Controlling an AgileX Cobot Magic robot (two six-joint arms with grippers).
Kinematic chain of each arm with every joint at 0, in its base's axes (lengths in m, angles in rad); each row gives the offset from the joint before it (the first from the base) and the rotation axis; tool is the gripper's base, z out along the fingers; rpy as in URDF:
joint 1: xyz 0 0 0.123 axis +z
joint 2: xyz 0 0 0 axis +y
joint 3: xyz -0.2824 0 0.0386 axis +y
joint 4: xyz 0.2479 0 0.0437 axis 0.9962 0 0.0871
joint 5: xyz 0 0 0 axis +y
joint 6: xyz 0.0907 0 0.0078 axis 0.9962 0 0.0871
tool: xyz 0 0 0 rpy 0 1.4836 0
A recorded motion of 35 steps. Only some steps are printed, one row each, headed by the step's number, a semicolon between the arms.
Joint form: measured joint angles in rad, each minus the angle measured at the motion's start. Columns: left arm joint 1, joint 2, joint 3, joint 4, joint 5, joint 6; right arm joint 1, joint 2, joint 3, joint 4, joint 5, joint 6.
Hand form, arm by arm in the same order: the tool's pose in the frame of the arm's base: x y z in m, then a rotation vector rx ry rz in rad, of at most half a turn. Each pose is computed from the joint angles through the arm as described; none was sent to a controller.
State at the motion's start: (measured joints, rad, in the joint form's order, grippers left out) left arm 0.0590 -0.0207 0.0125 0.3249 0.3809 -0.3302; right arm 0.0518 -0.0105 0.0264 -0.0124 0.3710 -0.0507
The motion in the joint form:
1: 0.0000 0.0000 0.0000 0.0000 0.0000 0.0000; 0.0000 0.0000 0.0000 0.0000 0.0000 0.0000
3: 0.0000 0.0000 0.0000 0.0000 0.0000 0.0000; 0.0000 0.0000 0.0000 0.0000 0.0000 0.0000
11: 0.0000 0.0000 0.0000 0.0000 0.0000 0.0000; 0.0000 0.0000 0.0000 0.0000 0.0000 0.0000
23: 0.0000 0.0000 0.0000 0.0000 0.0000 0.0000; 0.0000 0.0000 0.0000 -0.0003 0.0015 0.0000
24: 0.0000 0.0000 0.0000 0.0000 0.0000 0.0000; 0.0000 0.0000 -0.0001 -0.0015 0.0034 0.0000
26: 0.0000 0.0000 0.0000 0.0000 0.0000 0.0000; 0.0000 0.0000 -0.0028 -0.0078 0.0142 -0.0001
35: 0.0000 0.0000 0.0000 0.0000 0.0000 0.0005; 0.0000 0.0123 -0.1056 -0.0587 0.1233 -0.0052
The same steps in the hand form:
1: 0.0508 0.0139 0.1775 -0.1624 1.8310 0.1316; 0.0527 0.0023 0.1714 -0.1035 1.8676 -0.0114
3: 0.0508 0.0139 0.1775 -0.1624 1.8310 0.1316; 0.0527 0.0023 0.1714 -0.1035 1.8676 -0.0114
11: 0.0508 0.0139 0.1775 -0.1624 1.8310 0.1316; 0.0527 0.0023 0.1714 -0.1035 1.8676 -0.0114
23: 0.0508 0.0139 0.1775 -0.1624 1.8310 0.1316; 0.0526 0.0023 0.1713 -0.1038 1.8691 -0.0117
24: 0.0508 0.0139 0.1775 -0.1624 1.8310 0.1316; 0.0526 0.0023 0.1711 -0.1046 1.8709 -0.0129
26: 0.0508 0.0139 0.1775 -0.1624 1.8310 0.1316; 0.0523 0.0020 0.1711 -0.1089 1.8787 -0.0193
35: 0.0508 0.0139 0.1775 -0.1620 1.8311 0.1320; 0.0476 -0.0006 0.1954 -0.1388 1.8949 -0.0773

